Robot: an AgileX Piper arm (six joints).
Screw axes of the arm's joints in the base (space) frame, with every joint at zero. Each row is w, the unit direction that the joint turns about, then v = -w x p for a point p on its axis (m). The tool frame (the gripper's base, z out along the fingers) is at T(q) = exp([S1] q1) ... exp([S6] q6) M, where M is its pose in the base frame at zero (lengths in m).
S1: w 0 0 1 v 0 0 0
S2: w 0 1 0 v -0.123 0 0
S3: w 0 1 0 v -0.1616 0 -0.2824
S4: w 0.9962 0 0.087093 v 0 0.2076 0
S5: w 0 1 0 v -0.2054 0 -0.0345
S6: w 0.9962 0 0.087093 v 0 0.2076 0
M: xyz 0.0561 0 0.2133 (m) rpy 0 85.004 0 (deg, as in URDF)
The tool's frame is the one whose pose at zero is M.
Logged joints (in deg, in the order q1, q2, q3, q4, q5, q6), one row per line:
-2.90, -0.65, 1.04, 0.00, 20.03, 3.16
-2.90, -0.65, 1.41, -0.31, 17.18, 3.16
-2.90, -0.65, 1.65, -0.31, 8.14, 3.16
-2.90, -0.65, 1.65, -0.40, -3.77, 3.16
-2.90, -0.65, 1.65, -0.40, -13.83, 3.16
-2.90, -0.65, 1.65, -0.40, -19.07, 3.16
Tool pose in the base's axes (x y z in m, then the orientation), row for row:
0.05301, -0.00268, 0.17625, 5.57, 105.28, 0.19
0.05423, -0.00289, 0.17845, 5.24, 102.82, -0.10
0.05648, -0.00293, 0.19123, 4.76, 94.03, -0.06
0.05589, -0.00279, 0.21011, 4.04, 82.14, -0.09
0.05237, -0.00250, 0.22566, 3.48, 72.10, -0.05
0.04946, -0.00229, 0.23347, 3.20, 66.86, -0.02
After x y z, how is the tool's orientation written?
As a rotation vector, in degrees.
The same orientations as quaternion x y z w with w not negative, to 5 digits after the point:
0.04203, 0.79451, 0.00143, 0.60580
0.03982, 0.78134, -0.00076, 0.62283
0.03702, 0.73131, -0.00047, 0.68104
0.03231, 0.65684, -0.00072, 0.75334
0.02840, 0.58840, -0.00041, 0.80807
0.02636, 0.55084, -0.00016, 0.83419

